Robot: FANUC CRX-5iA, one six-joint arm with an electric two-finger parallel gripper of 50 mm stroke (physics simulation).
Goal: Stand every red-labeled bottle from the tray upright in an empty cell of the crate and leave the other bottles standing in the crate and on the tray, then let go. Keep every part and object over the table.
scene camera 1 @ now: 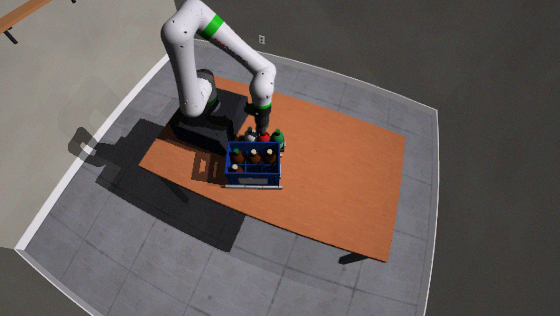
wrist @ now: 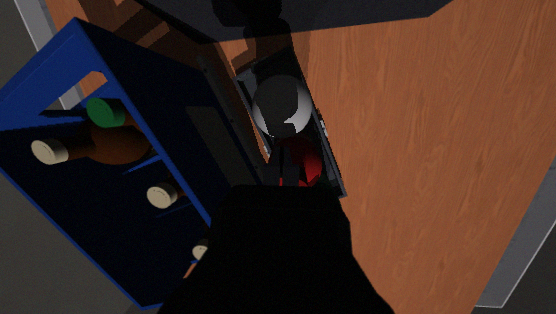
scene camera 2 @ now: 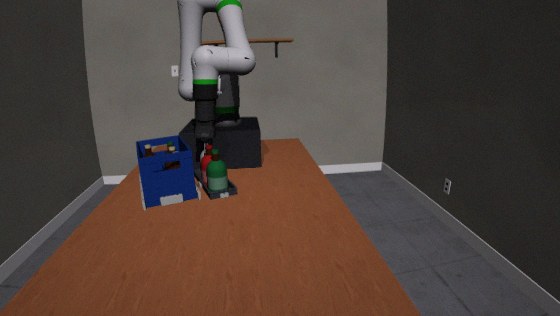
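Observation:
The red-labeled bottle stands in the dark tray between a grey-white bottle and a green bottle. My gripper is shut and empty, pointing down close above the red bottle's cap; any contact is unclear. The blue crate holds several brown bottles: three in the row nearest the tray and one at the front left in scene camera 1. The front middle and front right cells look empty.
The crate stands directly beside the tray, near the edge of the wooden table. The dark robot base block is behind the tray. The gripper body hides part of the crate and tray in the wrist view.

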